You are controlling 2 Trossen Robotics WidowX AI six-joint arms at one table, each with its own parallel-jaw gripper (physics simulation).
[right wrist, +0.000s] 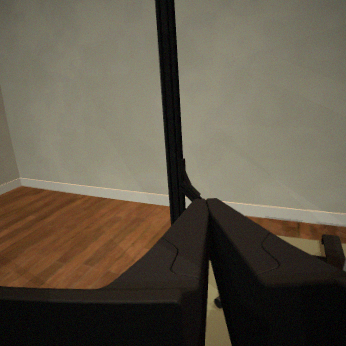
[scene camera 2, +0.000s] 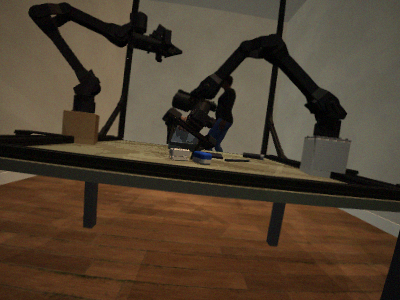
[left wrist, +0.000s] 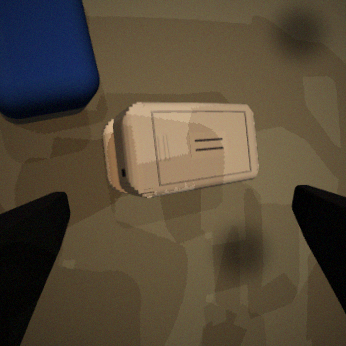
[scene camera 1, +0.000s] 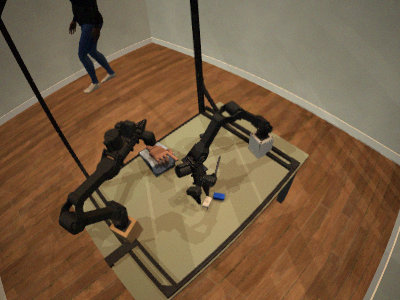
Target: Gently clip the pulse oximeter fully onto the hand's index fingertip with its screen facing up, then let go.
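Seen in the pictures: left gripper, fingertip midpoint: (scene camera 2: 179,151) (left wrist: 181,199) (scene camera 1: 203,200); right gripper, fingertip midpoint: (right wrist: 204,209) (scene camera 2: 182,52) (scene camera 1: 145,119); left arm's base, link origin: (scene camera 2: 326,138) (scene camera 1: 262,135); right arm's base, link origin: (scene camera 2: 83,113) (scene camera 1: 122,224).
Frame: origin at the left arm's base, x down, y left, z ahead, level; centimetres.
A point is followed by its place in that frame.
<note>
The white pulse oximeter (scene camera 1: 207,202) @[x 9.1, y 15.5, z 44.4 cm] (scene camera 2: 179,154) @[x 10.4, y 16.5, z 43.8 cm] (left wrist: 190,147) @[x 9.0, y 14.4, z 43.9 cm] lies on the table; its upper face shows a rectangular panel with two short dark lines, and no screen shows. My left gripper (scene camera 1: 203,196) @[x 10.0, y 13.0, z 45.0 cm] (left wrist: 181,199) @[x 10.0, y 13.0, z 45.0 cm] is open and empty, low over the table beside the oximeter, pointing down. In the left wrist view the oximeter lies beyond the fingertips, crosswise. The hand (scene camera 1: 161,154) @[x -3.1, y -13.9, z 53.8 cm] lies on a grey and white pad (scene camera 1: 157,171) @[x 6.3, y -12.5, z 58.6 cm] toward the back, fingers toward the left arm. My right gripper (scene camera 2: 180,51) @[x -31.2, y -9.9, z 57.2 cm] (right wrist: 204,209) @[x -31.2, y -9.9, z 57.2 cm] is shut and empty, raised high.
A blue block (scene camera 1: 219,196) @[x 9.1, y 15.6, z 37.7 cm] (scene camera 2: 202,157) @[x 10.1, y 17.8, z 36.8 cm] (left wrist: 45,55) @[x 9.0, y 14.0, z 38.7 cm] with a pale lower part lies close beside the oximeter. A thin dark stick (scene camera 1: 218,165) @[x 11.3, y -2.9, z 27.6 cm] (scene camera 2: 237,160) @[x 11.7, y -2.6, z 27.6 cm] lies farther back. A dark cylinder (scene camera 2: 253,156) @[x 11.0, y -25.3, z 20.1 cm] lies near the back. Black frame posts (scene camera 1: 197,60) @[x -29.4, y -47.1, z 13.2 cm] (right wrist: 170,100) @[x -32.4, y -46.9, z 13.4 cm] rise behind the table.
</note>
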